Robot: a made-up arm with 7 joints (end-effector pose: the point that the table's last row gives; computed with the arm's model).
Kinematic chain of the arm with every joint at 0, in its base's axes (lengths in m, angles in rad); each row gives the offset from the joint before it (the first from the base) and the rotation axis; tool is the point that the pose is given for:
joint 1: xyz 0 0.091 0 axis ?
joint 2: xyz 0 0.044 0 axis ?
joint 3: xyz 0 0 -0.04 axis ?
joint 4: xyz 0 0 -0.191 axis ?
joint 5: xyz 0 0 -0.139 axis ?
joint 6: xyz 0 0 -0.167 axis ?
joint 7: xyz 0 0 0 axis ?
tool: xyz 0 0 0
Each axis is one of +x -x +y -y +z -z.
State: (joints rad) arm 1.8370 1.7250 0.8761 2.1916 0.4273 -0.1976 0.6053
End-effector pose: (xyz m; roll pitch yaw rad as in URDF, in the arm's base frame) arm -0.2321 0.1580 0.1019 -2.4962 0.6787 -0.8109
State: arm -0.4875 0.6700 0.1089 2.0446 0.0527 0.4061 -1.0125
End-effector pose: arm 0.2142 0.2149 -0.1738 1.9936 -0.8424 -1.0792
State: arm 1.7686 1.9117 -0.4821 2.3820 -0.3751 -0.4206 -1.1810
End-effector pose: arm 0.0506 0.1763 0.2006 -2.0542 1.2069 -1.0701
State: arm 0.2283 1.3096 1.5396 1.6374 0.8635 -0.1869 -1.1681
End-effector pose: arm -0.0451 0.4173 0.2363 -1.6932 0.2073 -2.4065
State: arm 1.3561 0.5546 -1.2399 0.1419 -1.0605 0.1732 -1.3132
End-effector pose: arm 0.4675 0.3814 -0.0876 2.8506 0.8306 -1.0528
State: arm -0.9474 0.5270 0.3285 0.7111 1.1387 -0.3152 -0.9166
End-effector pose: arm -0.1881 0.4235 -0.3681 1.4556 -0.7060 0.6914
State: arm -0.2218 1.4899 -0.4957 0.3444 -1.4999 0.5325 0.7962
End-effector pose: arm 0.0687 0.6484 -0.1087 -2.6340 0.9814 2.3743
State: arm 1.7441 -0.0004 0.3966 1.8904 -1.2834 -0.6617 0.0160
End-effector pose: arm 0.0867 0.2472 0.2872 -2.5555 0.3145 -1.5348
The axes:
joint 1: -y
joint 2: +x
joint 3: +z
joint 4: -y
joint 5: +z
joint 6: +y
joint 7: -x

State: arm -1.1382 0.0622 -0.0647 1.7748 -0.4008 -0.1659 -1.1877
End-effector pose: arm -0.0289 0.1262 -0.3427 1.4677 -0.7538 -0.6041
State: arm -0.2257 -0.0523 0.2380 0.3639 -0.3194 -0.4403 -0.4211
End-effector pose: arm -0.0127 0.1336 -0.5282 0.4738 -0.5644 -0.1015
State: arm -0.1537 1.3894 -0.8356 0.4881 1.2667 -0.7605 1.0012
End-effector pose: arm 0.0652 0.6088 -0.2076 0.3505 -0.6526 -0.8514
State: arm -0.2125 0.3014 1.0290 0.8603 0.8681 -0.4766 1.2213
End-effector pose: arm 0.0427 0.4526 -0.3695 -2.5584 -1.1515 2.7964
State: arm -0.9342 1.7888 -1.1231 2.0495 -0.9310 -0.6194 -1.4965
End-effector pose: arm -0.1067 0.2759 -0.2251 1.3512 -1.2008 -2.4041
